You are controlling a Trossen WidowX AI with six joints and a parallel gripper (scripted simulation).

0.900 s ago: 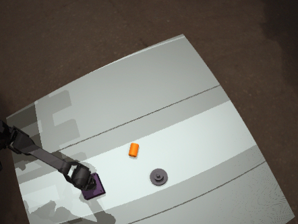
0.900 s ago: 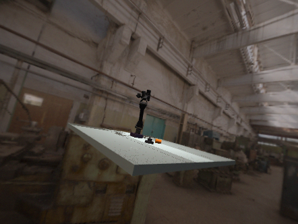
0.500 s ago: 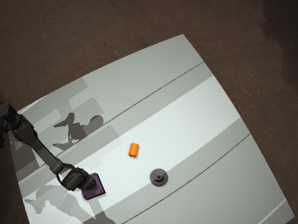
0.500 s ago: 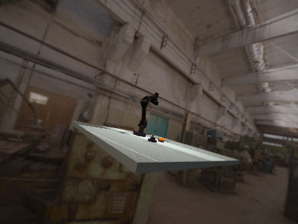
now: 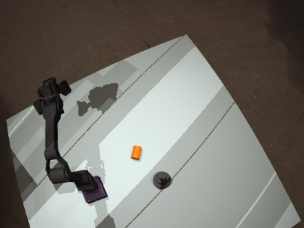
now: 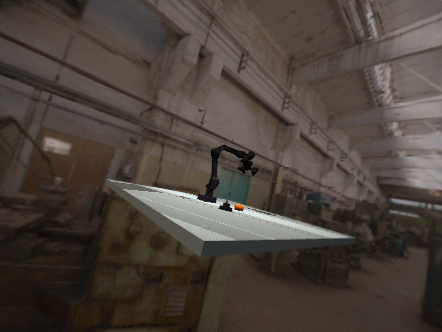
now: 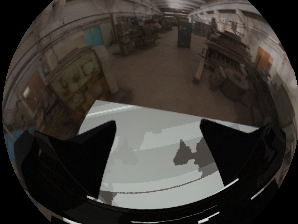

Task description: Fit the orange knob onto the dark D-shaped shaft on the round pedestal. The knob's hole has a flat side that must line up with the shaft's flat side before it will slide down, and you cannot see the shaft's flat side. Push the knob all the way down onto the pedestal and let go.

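Now: gripper tip 32 cm short of the orange knob, 28 cm to the left of it and 28 cm above it. Also, from my gripper tip: dark round pedestal: 40 cm ahead, 44 cm to the right, 27 cm below.
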